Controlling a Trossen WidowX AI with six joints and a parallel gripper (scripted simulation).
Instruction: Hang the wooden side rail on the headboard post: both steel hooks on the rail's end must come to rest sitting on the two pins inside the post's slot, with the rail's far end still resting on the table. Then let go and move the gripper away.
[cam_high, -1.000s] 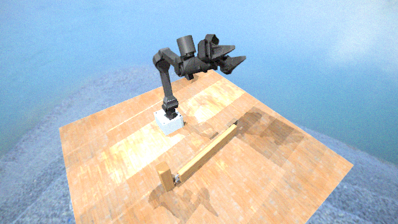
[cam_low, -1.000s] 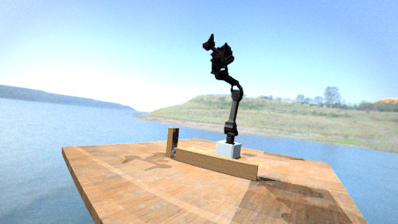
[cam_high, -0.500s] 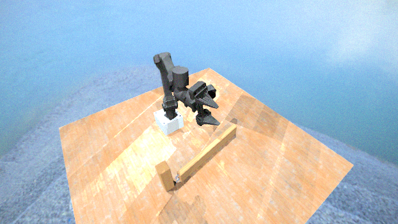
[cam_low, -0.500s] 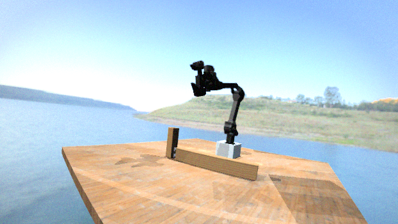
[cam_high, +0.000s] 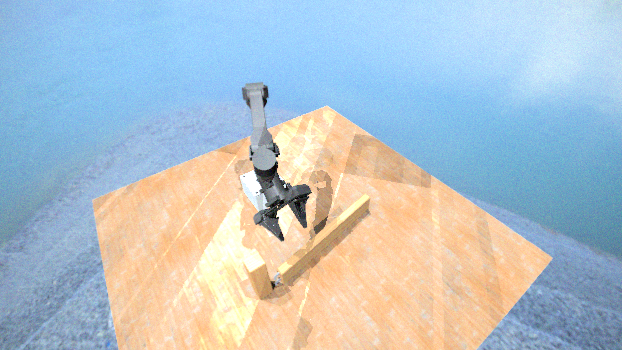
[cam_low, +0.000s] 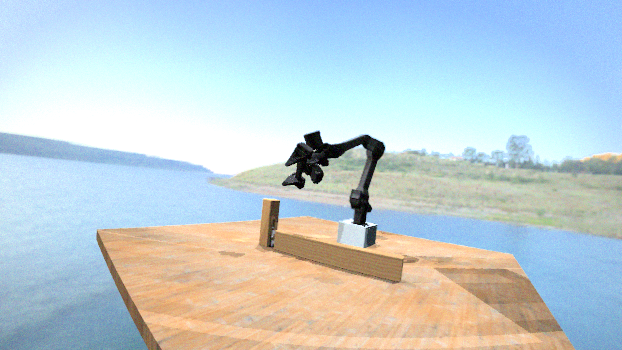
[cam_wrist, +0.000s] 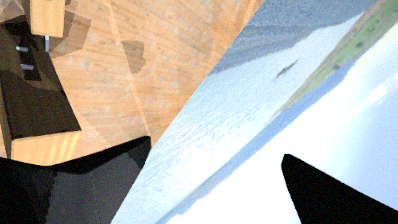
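The headboard post is 7 cm behind my gripper tip, 9 cm to the right of it and 19 cm below it.
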